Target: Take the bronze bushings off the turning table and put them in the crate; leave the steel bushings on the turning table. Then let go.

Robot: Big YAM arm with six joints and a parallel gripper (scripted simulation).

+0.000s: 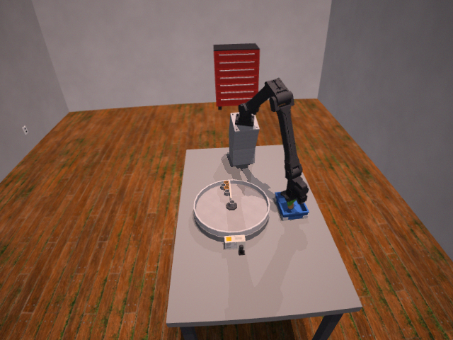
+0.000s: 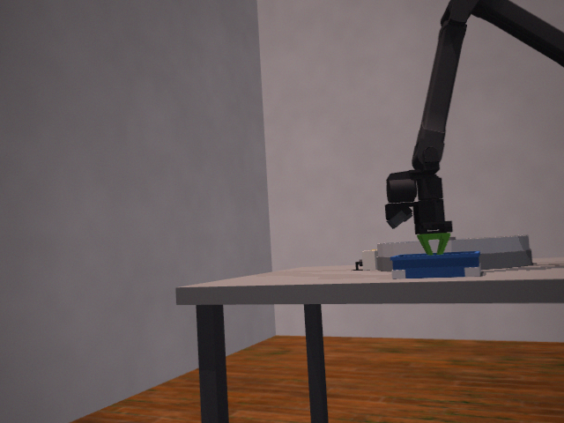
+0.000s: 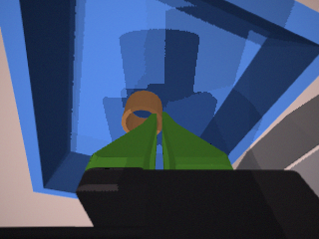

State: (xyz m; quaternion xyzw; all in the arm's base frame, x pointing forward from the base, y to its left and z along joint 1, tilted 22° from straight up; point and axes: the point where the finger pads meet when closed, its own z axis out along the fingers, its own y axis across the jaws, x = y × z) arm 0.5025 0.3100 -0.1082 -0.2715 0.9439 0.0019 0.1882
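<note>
My gripper is now 1 cm past the blue crate, 1 cm to the right of it and 1 cm above it. Also, from my hand: turning table: 7 cm ahead, 33 cm to the right, 2 cm above.
</note>
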